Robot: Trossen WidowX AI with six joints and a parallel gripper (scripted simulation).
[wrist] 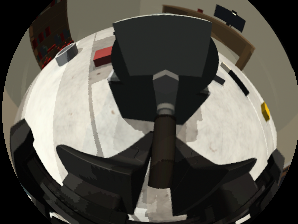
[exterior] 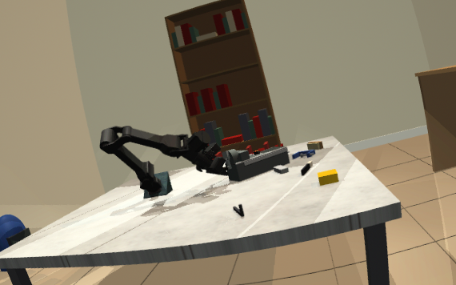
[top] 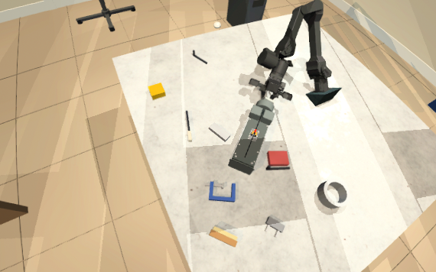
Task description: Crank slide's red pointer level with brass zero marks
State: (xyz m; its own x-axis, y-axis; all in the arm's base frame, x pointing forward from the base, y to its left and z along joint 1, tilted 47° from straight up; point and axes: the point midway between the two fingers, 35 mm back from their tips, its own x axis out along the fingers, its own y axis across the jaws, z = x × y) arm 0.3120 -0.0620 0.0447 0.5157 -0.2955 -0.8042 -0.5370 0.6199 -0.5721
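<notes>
Right now the crank handle is 2 cm above my gripper tip, 1 cm to the right of it and 1 cm behind it. From my gripper tip the other things lie so: grey block (21 cm ahead, 3 cm below, 1 cm to the right); then red pointer (13 cm ahead, 9 cm to the left, 5 cm above); then red block (21 cm to the left, 8 cm ahead, 2 cm below).
</notes>
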